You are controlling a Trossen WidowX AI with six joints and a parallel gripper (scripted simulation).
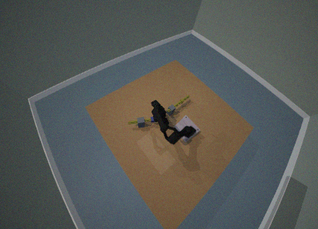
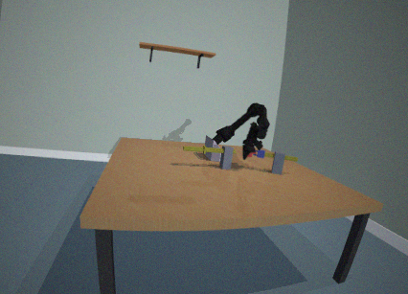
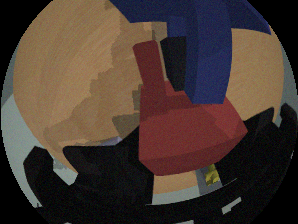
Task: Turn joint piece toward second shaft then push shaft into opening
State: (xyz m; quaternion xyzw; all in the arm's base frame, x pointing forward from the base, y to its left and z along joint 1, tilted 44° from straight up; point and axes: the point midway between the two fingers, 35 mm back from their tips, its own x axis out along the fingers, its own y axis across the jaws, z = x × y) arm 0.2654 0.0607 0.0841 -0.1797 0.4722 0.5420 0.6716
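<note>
The red joint piece is 40 mm above my gripper tip, 20 mm to the left of it and 10 mm ahead of it.
</note>
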